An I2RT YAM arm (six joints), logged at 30 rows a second.
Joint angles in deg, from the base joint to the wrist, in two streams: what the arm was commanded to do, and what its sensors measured. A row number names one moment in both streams.
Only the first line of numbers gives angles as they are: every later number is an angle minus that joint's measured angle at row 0.
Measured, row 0:
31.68, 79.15, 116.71, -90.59, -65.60, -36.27
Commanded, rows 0 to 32:
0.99, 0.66, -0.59, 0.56, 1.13, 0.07
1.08, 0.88, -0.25, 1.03, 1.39, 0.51
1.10, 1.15, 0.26, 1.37, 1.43, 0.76
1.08, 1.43, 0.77, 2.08, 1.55, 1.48
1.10, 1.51, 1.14, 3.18, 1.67, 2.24
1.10, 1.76, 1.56, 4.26, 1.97, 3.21
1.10, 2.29, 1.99, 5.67, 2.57, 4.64
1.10, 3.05, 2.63, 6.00, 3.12, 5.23
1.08, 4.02, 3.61, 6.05, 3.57, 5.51
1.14, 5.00, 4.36, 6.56, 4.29, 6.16
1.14, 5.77, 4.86, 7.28, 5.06, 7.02
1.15, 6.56, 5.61, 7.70, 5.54, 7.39
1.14, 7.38, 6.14, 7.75, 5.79, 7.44
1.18, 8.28, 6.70, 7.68, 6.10, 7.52
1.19, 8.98, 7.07, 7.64, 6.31, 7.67
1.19, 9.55, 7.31, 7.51, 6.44, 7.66
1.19, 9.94, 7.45, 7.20, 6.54, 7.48
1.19, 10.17, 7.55, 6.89, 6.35, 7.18
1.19, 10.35, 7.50, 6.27, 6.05, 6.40
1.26, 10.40, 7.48, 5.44, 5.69, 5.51
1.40, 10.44, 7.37, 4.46, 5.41, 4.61
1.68, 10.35, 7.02, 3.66, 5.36, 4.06
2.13, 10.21, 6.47, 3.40, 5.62, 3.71
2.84, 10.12, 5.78, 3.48, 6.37, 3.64
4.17, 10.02, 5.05, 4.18, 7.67, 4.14
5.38, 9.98, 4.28, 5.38, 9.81, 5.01
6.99, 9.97, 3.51, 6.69, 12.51, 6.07
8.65, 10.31, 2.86, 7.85, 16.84, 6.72
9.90, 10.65, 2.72, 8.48, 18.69, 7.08
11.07, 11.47, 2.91, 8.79, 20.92, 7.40
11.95, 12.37, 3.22, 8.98, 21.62, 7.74
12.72, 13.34, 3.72, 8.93, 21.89, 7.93
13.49, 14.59, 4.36, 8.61, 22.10, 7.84
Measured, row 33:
10.78, 11.70, 3.60, 6.82, 15.32, 6.40
